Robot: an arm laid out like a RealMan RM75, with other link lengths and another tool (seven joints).
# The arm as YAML. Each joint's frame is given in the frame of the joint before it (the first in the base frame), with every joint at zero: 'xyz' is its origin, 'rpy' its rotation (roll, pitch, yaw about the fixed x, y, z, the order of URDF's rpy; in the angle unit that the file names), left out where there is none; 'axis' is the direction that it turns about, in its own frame. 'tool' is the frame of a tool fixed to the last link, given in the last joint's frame.
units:
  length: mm
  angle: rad
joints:
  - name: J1
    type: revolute
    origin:
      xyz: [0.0, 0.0, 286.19]
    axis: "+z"
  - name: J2
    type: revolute
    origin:
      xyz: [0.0, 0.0, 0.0]
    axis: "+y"
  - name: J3
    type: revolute
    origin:
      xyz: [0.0, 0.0, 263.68]
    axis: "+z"
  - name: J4
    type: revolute
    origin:
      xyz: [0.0, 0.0, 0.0]
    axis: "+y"
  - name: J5
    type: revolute
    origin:
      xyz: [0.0, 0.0, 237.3]
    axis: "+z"
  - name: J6
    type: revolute
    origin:
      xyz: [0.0, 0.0, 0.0]
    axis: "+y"
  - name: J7
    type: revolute
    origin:
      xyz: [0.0, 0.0, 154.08]
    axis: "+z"
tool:
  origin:
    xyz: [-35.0, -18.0, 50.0]
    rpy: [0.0, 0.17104, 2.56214]
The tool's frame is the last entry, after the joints.
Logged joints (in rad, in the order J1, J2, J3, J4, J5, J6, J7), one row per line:
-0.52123, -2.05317, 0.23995, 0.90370, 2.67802, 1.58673, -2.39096
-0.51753, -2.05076, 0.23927, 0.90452, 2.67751, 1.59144, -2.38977
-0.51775, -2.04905, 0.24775, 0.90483, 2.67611, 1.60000, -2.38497
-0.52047, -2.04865, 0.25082, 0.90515, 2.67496, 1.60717, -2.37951
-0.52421, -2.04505, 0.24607, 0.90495, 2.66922, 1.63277, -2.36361
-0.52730, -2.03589, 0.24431, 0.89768, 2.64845, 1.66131, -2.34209
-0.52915, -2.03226, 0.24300, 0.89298, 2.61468, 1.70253, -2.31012
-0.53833, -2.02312, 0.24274, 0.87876, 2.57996, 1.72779, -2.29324
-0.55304, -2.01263, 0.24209, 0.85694, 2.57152, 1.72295, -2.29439
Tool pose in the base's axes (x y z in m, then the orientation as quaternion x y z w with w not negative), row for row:
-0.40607, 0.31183, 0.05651, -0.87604, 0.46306, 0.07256, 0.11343
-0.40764, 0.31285, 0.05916, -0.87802, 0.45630, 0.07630, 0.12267
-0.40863, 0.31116, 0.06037, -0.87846, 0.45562, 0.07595, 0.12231
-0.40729, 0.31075, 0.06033, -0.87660, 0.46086, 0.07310, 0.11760
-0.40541, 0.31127, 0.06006, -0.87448, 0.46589, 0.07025, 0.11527
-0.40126, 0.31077, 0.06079, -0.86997, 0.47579, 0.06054, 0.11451
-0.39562, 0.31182, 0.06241, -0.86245, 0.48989, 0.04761, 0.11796
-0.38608, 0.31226, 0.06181, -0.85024, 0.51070, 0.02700, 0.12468
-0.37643, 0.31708, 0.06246, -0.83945, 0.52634, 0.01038, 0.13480
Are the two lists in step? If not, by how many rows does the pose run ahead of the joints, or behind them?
The pose runs 1 row behind the joints: the pose in row i belongs to the joints in row i - 1.
